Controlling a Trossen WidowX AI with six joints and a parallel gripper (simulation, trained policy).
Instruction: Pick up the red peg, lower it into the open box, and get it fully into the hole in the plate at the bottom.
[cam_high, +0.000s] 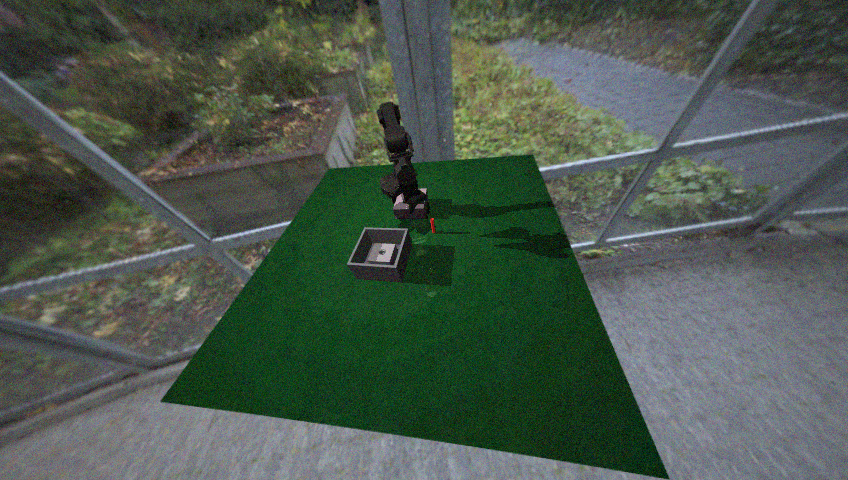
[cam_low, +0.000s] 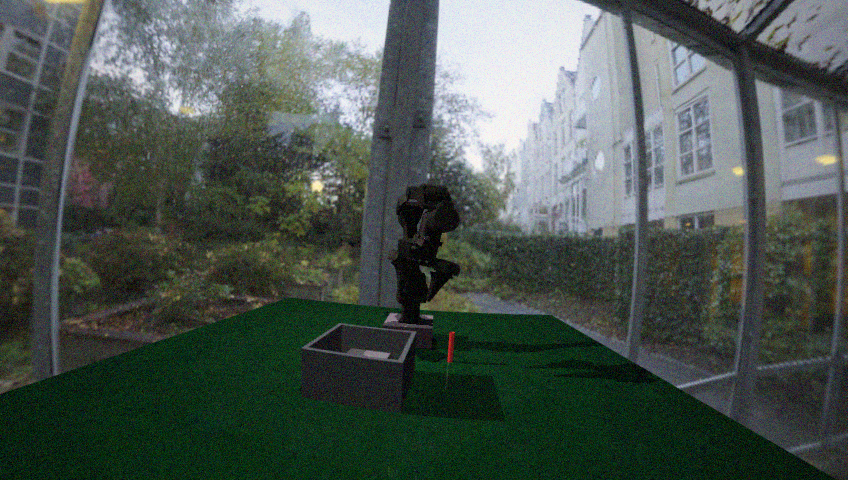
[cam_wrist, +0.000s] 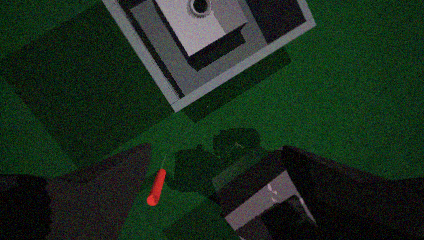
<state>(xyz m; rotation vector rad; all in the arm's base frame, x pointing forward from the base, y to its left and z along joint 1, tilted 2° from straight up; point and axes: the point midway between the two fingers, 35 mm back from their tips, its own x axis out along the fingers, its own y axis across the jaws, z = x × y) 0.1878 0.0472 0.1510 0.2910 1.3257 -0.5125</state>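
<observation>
Right now my gripper tip is 13 cm above the red peg, 10 cm to the right of it and 5 cm past it. Also, from my gripper tip: grey box 15 cm below, 13 cm ahead, 7 cm to the right.
</observation>
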